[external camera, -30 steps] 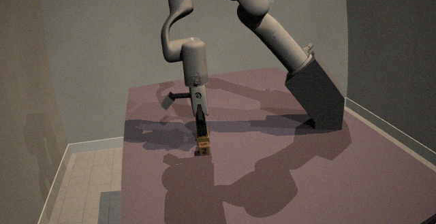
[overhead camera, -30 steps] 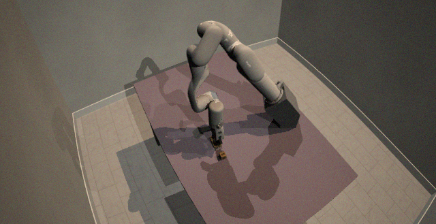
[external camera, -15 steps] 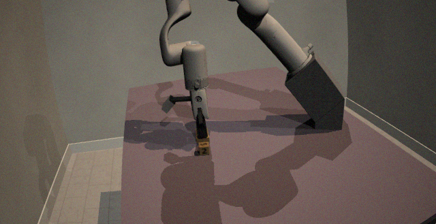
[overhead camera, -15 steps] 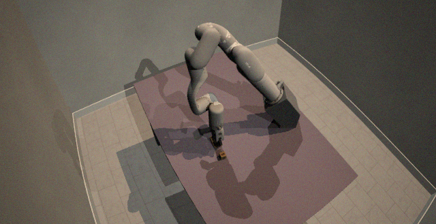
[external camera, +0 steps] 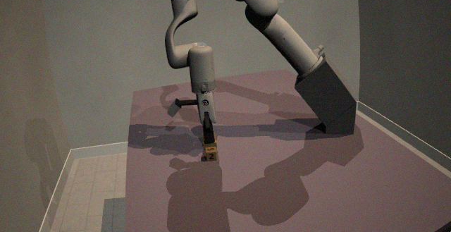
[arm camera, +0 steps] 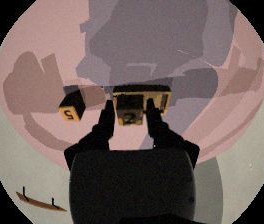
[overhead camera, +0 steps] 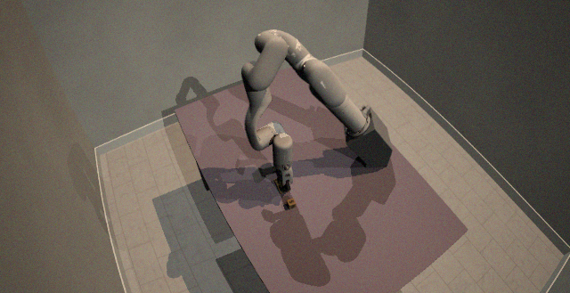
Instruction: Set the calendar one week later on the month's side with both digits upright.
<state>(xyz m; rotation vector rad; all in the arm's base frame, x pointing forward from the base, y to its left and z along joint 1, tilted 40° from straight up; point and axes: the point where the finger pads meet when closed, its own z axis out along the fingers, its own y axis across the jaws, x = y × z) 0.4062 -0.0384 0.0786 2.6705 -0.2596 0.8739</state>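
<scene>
My hand is 1 cm past the tray, 2 cm to the left of it and 3 cm above it. The rest, counted from my hand: yellow digit cube (3 cm ahead, 9 cm to the left, 2 cm below).
</scene>
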